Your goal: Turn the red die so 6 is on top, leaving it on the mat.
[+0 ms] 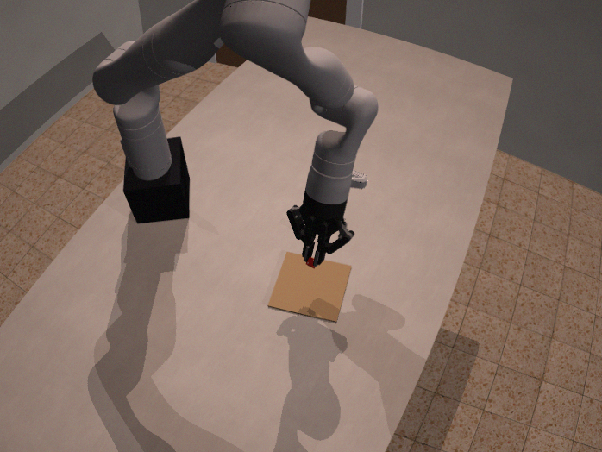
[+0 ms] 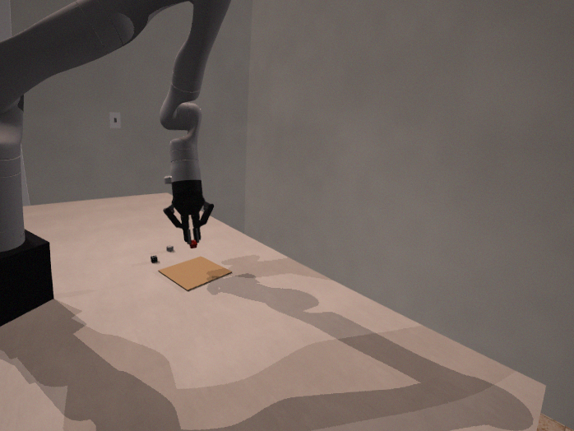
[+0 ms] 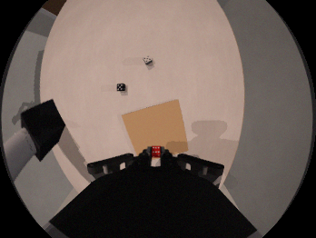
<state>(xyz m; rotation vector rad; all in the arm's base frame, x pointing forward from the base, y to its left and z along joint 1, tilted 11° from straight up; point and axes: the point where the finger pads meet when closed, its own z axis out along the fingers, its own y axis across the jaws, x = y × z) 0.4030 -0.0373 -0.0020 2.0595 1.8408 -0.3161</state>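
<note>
Right now the red die is 1 cm to the right of my hand and 2 cm below it. From my hand the other things lie so: black die 7 cm behind, 12 cm to the left, 9 cm below; then grey die 17 cm to the left, 9 cm below; then tan mat 1 cm to the right, 10 cm below.
</note>
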